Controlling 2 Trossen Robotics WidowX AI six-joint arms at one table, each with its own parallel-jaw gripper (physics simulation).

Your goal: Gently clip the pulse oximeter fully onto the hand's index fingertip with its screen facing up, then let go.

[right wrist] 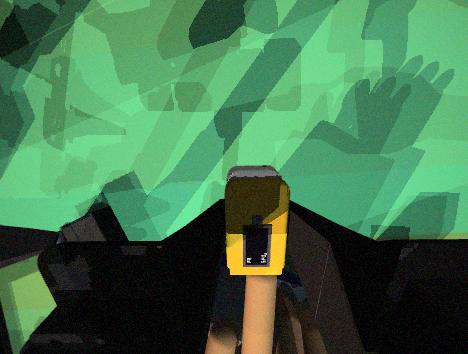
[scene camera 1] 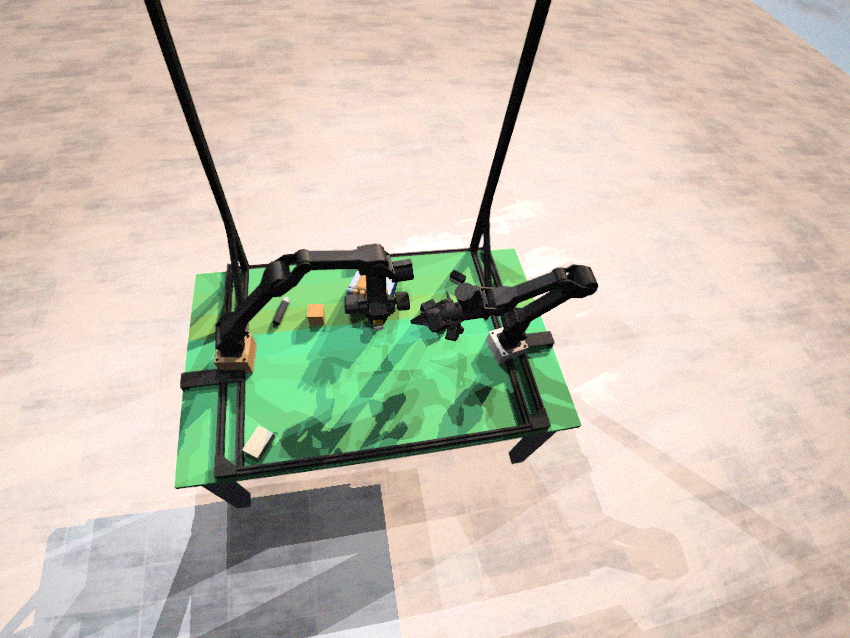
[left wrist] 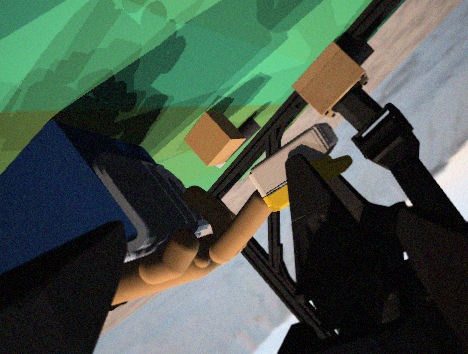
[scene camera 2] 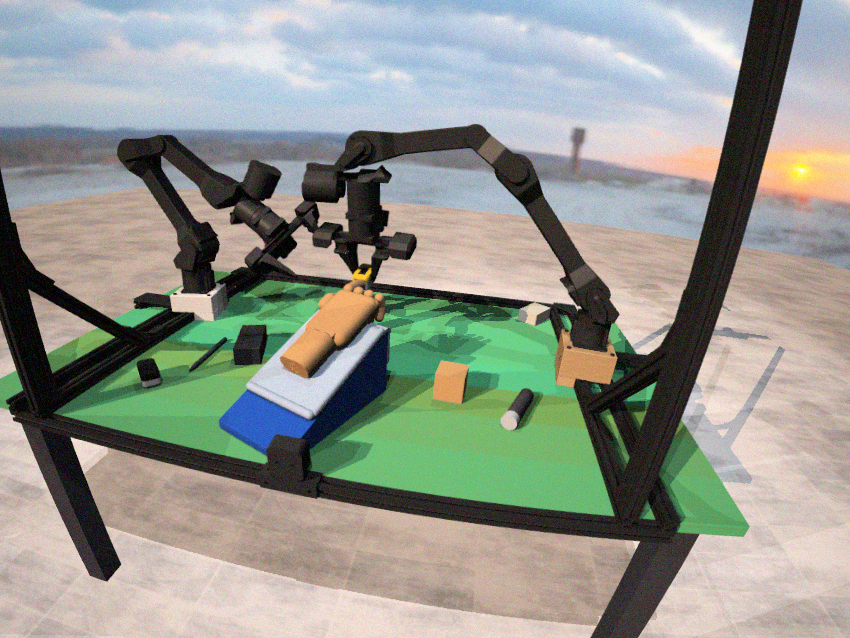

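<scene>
A tan model hand lies on a grey pad over a blue wedge. Its index finger sticks out past the wedge. The yellow and grey pulse oximeter sits over the fingertip, with its black screen facing up. My right gripper reaches down from above and is shut on the oximeter's sides. My left gripper is open and empty, off to the side of the hand.
A tan cube and a dark cylinder lie beside the wedge. A black box, a thin pen and a white block lie farther off. Black frame rails edge the table.
</scene>
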